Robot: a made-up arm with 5 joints. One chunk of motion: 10 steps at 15 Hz.
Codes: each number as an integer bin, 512 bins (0 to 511) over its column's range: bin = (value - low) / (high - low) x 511, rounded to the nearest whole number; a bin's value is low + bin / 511 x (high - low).
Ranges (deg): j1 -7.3..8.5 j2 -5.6..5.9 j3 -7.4..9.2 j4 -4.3..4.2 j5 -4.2..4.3
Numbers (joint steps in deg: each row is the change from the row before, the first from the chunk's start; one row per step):
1: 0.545 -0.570 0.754 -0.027 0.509
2: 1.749 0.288 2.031 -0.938 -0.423
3: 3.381 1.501 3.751 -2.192 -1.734
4: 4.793 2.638 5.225 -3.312 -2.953
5: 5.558 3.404 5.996 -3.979 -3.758
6: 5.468 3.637 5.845 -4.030 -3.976
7: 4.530 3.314 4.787 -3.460 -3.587
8: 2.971 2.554 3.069 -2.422 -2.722
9: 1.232 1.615 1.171 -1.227 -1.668
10: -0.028 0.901 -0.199 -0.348 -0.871
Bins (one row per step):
1: 254 224 251 257 283
2: 293 262 290 202 227
3: 345 316 343 127 148
4: 391 366 389 59 75
5: 416 400 412 19 27
6: 413 410 408 16 13
7: 383 396 375 50 37
8: 332 362 322 113 89
9: 276 321 264 185 152
10: 235 289 222 238 200

